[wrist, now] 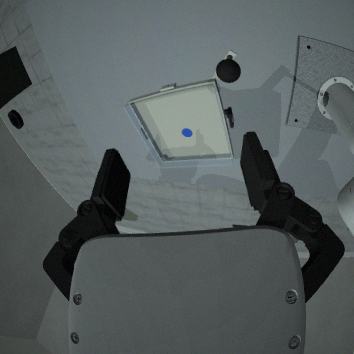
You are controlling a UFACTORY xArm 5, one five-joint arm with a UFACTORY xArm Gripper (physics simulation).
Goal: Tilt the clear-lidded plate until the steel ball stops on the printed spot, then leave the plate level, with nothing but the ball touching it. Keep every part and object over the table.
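The clear-lidded plate [197, 102] is in the upper middle of the wrist view, a pale square in a clear-walled frame. Its blue printed spot [187, 132] lies a little below the middle. I cannot make out the steel ball; a shadow covers the lower part of the plate. A black round knob [228, 71] stands at the plate's upper right corner, on a pale arm. My gripper [180, 153] is wide open and empty, well above the plate, with its fingers apart from plate and knob. I cannot tell whether the plate is exactly level.
A speckled grey mounting plate [309, 82] with a round flange and the pale robot arm [344, 107] is at the right. At the far left are a black panel [14, 75] and a small dark round object [16, 119]. The table's curved edge runs down the left.
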